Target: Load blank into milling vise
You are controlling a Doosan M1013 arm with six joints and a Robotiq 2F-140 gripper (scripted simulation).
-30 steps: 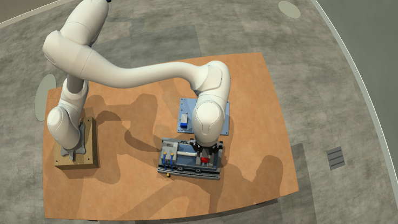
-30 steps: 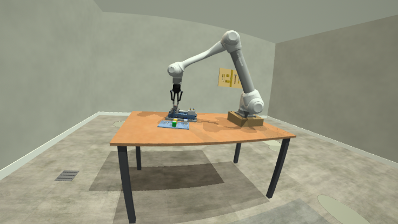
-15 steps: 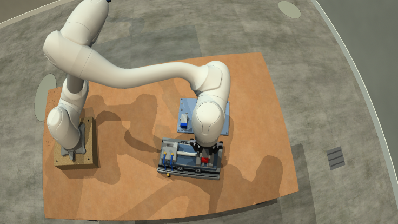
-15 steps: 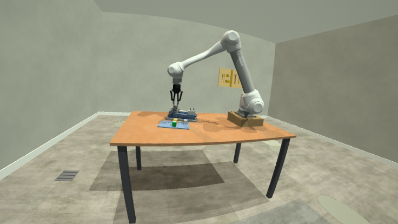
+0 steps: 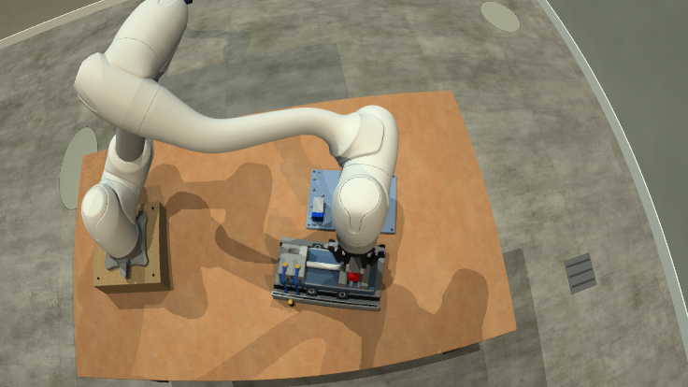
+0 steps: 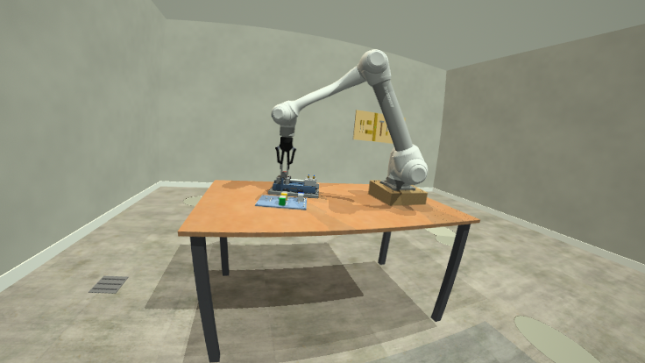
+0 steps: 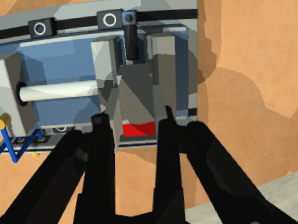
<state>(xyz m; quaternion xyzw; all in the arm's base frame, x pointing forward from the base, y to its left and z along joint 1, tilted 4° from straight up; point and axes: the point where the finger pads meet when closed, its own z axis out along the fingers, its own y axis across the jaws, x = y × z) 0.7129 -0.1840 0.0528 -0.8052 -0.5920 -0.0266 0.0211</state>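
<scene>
My gripper is now 30 mm above the red-ended blank. From my hand the other things lie so: fixed jaw: 60 mm below, 30 mm ahead; work stop rod: 50 mm to the left, 50 mm below, 10 mm ahead; moving jaw: 60 mm below, 30 mm behind, 10 mm to the left.
</scene>
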